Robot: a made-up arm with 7 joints. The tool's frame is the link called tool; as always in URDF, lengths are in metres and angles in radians. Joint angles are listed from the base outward. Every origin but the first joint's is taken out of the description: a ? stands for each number. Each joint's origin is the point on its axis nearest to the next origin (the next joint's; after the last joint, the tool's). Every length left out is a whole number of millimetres.
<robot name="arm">
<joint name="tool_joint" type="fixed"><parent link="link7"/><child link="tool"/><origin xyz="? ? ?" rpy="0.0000 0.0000 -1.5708"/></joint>
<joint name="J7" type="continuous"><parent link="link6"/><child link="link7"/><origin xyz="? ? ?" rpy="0.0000 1.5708 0.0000"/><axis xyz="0 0 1"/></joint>
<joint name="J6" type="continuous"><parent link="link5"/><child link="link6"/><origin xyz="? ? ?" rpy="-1.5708 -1.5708 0.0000"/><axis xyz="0 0 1"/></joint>
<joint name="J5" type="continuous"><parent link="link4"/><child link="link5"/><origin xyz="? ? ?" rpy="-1.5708 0.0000 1.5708"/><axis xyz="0 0 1"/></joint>
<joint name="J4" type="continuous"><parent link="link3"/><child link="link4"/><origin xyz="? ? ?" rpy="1.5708 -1.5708 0.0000"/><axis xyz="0 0 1"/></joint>
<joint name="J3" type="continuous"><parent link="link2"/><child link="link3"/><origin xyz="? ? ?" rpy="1.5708 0.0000 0.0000"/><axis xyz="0 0 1"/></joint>
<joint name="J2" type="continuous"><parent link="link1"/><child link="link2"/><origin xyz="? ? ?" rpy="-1.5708 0.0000 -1.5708"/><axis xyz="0 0 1"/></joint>
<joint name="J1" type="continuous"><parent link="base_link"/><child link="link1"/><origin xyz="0.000 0.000 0.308" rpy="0.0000 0.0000 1.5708"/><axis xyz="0 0 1"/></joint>
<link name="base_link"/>
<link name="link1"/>
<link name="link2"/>
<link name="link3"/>
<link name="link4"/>
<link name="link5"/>
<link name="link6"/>
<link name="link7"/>
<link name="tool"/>
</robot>
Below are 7 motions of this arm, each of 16 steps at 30 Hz.
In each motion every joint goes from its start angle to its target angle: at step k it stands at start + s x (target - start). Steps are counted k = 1, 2, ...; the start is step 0. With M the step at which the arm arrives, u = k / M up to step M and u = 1 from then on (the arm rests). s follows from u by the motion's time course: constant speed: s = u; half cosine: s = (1 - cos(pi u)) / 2; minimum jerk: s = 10 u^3 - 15 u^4 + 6 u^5.
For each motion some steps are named. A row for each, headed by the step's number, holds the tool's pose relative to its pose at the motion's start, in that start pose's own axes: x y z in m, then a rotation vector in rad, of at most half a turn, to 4 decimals.
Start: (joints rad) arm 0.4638 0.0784 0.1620 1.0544 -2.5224 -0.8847 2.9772
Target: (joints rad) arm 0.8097 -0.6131 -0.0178 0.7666 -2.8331 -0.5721 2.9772
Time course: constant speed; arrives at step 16
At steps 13, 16:
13: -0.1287 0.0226 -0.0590 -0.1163 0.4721 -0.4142
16: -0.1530 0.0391 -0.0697 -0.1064 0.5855 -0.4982

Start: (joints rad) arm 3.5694 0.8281 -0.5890 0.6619 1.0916 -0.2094 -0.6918
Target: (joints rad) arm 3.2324 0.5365 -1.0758 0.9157 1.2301 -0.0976 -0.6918
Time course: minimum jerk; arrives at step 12
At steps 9, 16:
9: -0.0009 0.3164 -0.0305 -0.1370 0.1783 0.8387
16: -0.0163 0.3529 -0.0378 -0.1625 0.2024 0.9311

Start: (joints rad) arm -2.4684 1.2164 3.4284 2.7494 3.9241 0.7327 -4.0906
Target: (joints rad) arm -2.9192 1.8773 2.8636 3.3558 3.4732 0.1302 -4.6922
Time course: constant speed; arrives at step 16
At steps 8, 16:
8: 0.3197 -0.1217 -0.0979 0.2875 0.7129 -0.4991
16: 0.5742 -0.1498 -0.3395 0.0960 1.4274 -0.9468

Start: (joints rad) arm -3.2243 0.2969 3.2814 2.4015 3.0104 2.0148 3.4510
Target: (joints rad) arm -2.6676 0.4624 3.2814 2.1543 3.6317 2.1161 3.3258
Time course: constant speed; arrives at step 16
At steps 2, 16:
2: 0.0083 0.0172 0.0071 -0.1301 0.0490 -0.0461
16: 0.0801 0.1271 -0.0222 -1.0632 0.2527 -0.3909

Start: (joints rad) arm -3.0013 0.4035 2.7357 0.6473 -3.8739 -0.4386 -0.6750
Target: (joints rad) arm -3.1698 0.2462 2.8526 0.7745 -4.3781 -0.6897 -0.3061
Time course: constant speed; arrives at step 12
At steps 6, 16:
6: 0.0219 -0.0423 -0.0113 0.0455 0.2296 -0.0365
16: 0.0346 -0.0903 -0.0271 0.1394 0.4527 -0.0642

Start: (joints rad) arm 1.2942 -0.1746 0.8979 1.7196 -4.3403 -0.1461 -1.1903
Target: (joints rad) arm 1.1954 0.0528 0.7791 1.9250 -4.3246 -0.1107 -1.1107
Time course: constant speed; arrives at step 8
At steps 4, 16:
4: 0.0454 0.0649 0.0240 -0.0579 0.0876 0.1161
16: 0.0880 0.1363 0.0371 -0.1156 0.1838 0.2173

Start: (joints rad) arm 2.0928 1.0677 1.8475 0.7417 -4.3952 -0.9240 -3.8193
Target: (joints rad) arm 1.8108 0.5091 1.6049 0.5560 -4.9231 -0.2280 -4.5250
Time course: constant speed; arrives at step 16
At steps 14, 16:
14: -0.0088 0.0168 -0.0382 -0.1091 -0.2519 -0.9863
16: -0.0069 0.0149 -0.0419 -0.0833 -0.2567 -1.1308

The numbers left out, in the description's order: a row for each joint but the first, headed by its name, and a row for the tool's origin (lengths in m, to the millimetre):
tool: 0.000 0.000 0.000
J7: 0.124 -0.097 0.000
J6: 0.000 0.000 0.000
J5: -0.228 -0.052 0.000
J4: 0.076 0.000 0.000
J3: 0.000 -0.388 0.000
J2: 0.000 0.000 0.000

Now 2 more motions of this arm.
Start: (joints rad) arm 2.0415 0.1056 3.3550 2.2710 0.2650 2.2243 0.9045
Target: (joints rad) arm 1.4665 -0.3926 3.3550 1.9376 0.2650 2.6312 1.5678
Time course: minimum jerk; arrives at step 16
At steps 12, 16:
12: 0.2070 0.1684 0.1848 -0.7075 -0.7531 1.1259
16: 0.2165 0.1972 0.2013 -0.7970 -0.8527 1.2216

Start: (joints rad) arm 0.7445 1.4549 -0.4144 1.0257 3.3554 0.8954 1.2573
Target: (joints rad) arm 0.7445 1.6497 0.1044 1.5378 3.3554 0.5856 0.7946
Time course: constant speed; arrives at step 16
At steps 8, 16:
8: 0.1354 0.0417 0.0140 -0.0715 0.2635 -0.1329
16: 0.2578 0.0916 -0.0098 -0.1782 0.4985 -0.2171

